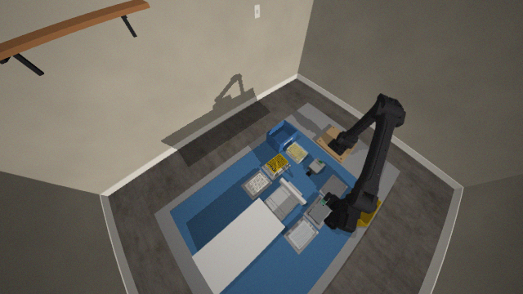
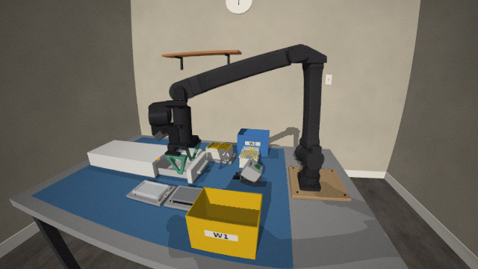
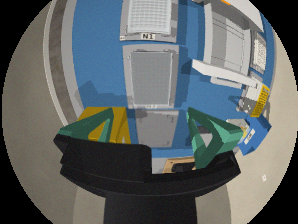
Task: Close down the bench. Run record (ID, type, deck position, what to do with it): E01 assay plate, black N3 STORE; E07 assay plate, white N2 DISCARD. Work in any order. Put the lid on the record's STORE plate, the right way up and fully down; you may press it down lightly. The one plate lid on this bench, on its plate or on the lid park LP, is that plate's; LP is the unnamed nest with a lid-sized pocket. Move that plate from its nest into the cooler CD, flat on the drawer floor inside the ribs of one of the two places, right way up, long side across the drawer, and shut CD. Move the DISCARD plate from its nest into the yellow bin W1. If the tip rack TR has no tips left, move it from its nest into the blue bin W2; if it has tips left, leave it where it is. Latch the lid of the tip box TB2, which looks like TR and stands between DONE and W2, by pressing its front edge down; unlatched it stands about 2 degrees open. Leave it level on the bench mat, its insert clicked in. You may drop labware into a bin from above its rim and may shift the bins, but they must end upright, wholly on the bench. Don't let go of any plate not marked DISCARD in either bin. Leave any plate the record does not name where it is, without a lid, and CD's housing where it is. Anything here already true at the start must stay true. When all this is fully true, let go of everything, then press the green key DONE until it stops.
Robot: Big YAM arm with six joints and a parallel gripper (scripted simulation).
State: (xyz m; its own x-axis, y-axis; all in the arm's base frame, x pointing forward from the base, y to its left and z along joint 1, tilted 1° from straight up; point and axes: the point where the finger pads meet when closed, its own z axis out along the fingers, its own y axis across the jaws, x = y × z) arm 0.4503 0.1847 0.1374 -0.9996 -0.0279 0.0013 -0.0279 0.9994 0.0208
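Now: hand 120 mm above the grey plate lid. The rest, counted from my hand: grey lid park nest: 170 mm behind, 140 mm below, 20 mm to the right; then black plate: 130 mm below; then yellow bin W1: 170 mm behind, 130 mm to the left, 110 mm below.
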